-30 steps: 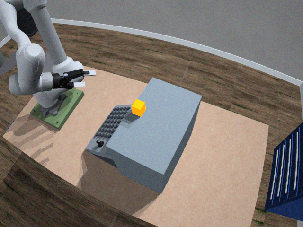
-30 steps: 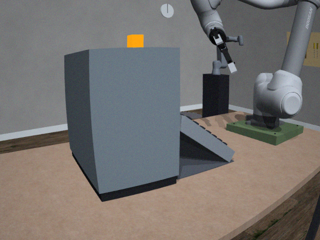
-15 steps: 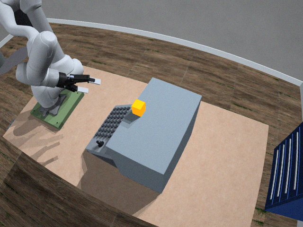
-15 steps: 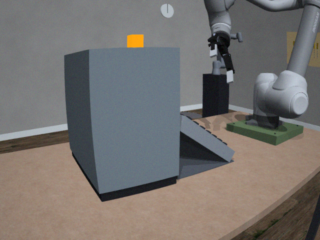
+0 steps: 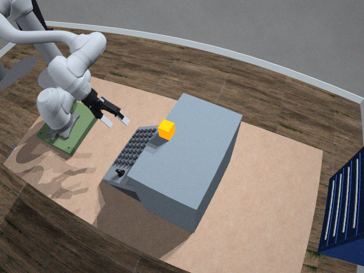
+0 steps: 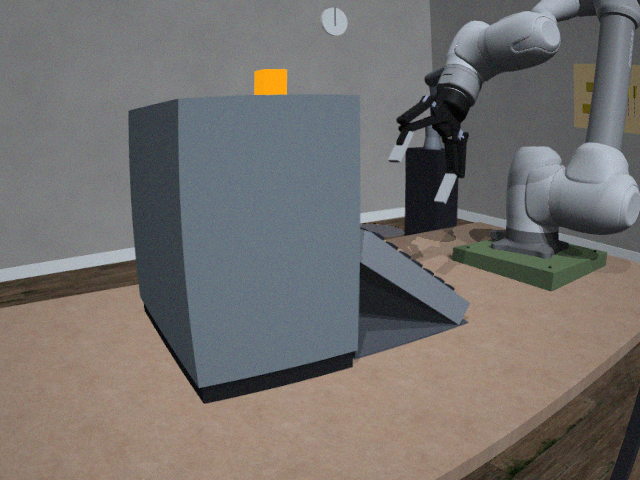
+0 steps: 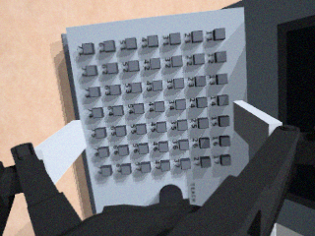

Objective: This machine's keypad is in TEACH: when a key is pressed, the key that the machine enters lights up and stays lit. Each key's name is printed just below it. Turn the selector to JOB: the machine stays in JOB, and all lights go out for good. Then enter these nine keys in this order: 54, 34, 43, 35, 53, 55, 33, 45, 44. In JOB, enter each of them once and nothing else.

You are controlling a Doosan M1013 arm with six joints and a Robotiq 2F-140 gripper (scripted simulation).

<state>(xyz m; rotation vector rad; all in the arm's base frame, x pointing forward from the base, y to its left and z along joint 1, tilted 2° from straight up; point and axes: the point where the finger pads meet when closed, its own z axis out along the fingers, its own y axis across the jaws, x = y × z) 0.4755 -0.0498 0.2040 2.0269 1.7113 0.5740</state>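
My gripper is now 100 mm short of the key, 10 mm to the right of it and 130 mm above it. Round my hand: black selector knob 50 mm ahead, 180 mm to the right, 120 mm below.
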